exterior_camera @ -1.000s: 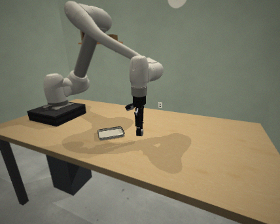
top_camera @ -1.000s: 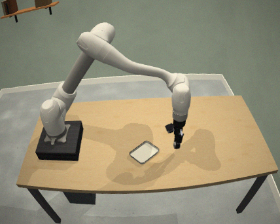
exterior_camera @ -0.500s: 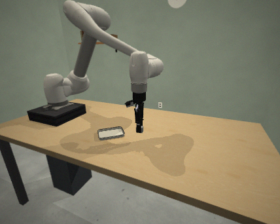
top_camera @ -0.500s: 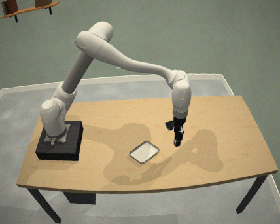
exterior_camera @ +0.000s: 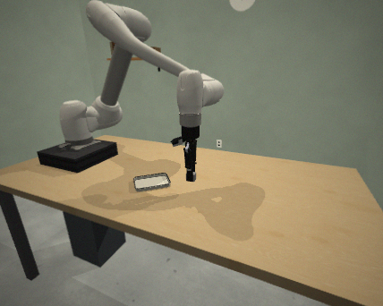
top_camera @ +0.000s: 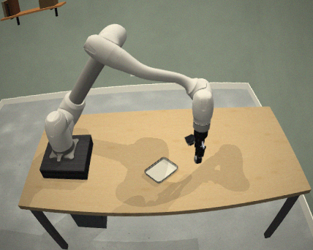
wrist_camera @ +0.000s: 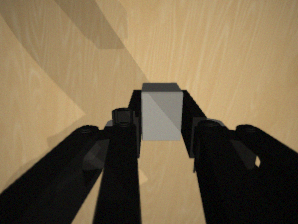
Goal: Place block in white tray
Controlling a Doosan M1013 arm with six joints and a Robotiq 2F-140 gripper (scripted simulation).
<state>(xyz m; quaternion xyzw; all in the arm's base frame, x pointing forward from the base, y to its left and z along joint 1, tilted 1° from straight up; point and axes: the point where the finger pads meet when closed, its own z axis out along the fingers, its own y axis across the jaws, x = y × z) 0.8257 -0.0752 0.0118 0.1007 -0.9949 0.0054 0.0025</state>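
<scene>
Right now the white tray is 21 cm behind my hand, 2 cm to the right of it and 8 cm below it. Also, from my hand: grey block: 2 cm below.
</scene>
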